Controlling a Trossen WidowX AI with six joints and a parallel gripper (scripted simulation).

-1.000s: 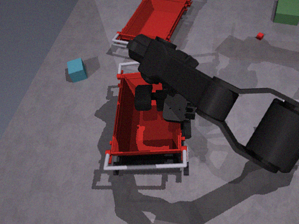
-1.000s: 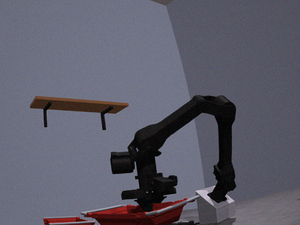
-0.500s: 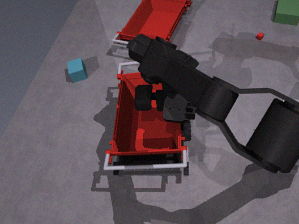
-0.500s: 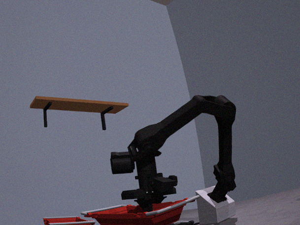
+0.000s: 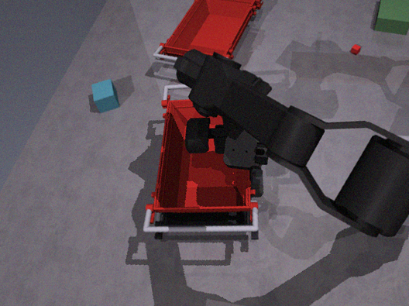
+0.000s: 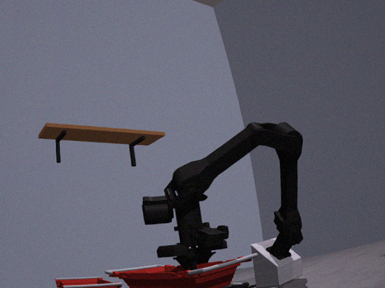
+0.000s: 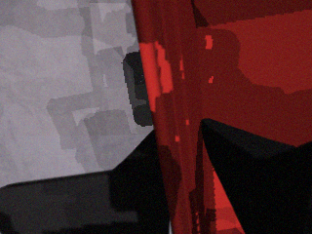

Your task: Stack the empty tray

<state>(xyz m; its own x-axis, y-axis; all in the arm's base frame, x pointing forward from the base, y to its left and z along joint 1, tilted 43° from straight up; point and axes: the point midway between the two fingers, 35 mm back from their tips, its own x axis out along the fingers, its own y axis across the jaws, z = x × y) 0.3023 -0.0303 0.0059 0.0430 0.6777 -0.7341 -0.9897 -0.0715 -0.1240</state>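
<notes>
My gripper tip is now 7 cm short of the red tray, 1 cm to the right of it and 3 cm below it. From my gripper tip the other things lie so: teal cube 37 cm ahead, 19 cm to the right, 6 cm below; green cube 33 cm behind, 54 cm to the right, 6 cm below.
</notes>
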